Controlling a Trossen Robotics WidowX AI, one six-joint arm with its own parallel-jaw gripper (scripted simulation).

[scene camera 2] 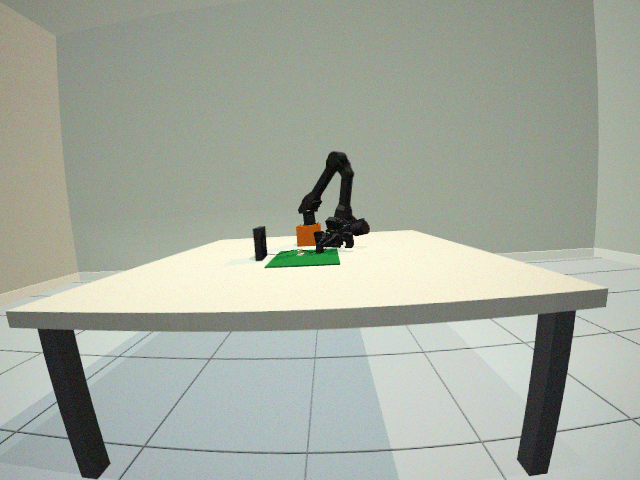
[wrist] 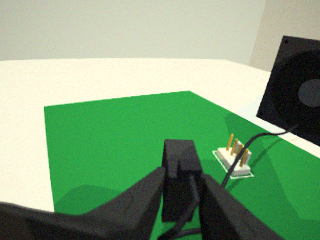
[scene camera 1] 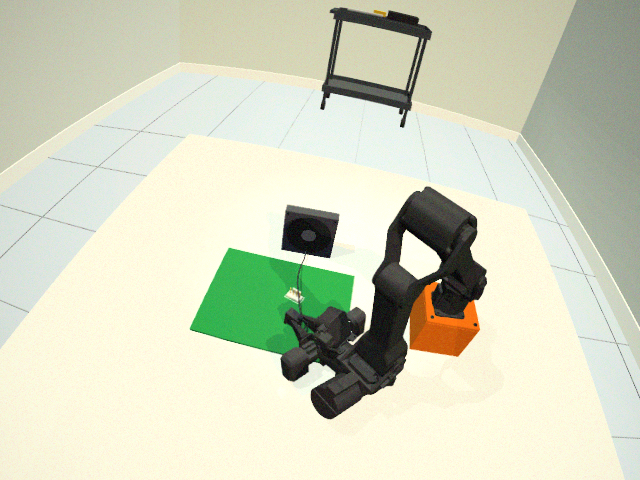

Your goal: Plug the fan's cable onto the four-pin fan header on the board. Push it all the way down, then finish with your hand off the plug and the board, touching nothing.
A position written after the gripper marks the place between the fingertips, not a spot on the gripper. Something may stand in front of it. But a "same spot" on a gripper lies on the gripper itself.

gripper: scene camera 2 320,245; wrist; scene camera 1
same spot on gripper: (wrist: 139,205) = (scene camera 1: 303,330)
